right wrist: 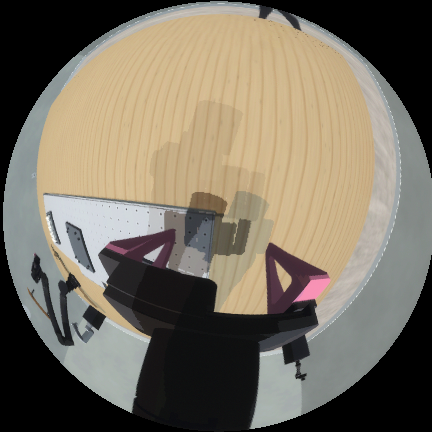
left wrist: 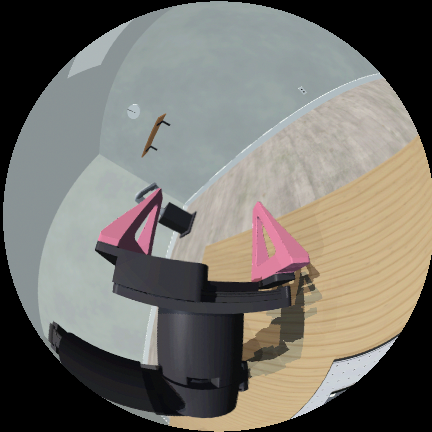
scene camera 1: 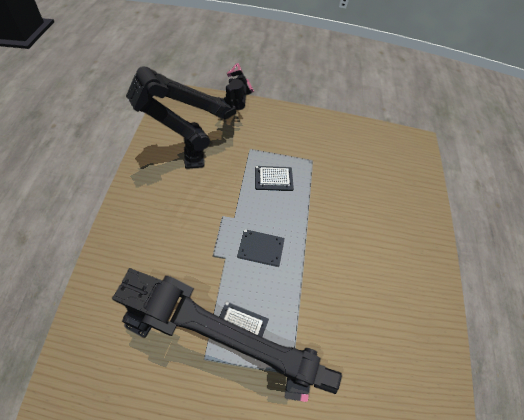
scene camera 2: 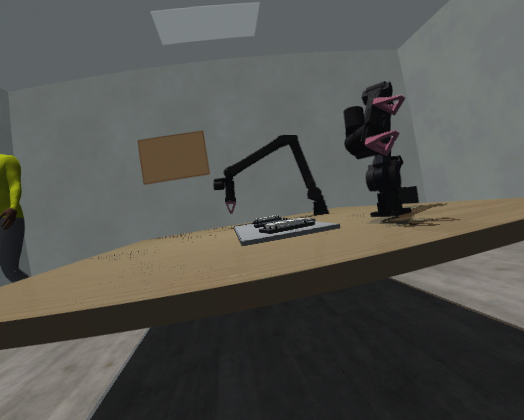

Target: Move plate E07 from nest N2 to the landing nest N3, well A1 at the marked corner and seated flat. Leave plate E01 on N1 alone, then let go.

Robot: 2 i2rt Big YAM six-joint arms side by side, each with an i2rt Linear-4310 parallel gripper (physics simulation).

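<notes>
Two white well plates sit in dark nests: one plate at the top of the pegboard in scene camera 1, the other plate at the bottom, partly hidden by the right arm. Their labels are unreadable, so I cannot tell E07 from E01. An empty dark nest lies between them. My left gripper is open and empty, raised away from the plates. My right gripper is open and empty, pointing down above the table beyond the board's bottom end.
A grey perforated board carries the nests on the wooden table. The right arm spans above the board's lower end. The left arm stands beside the upper end. A person stands beyond the table.
</notes>
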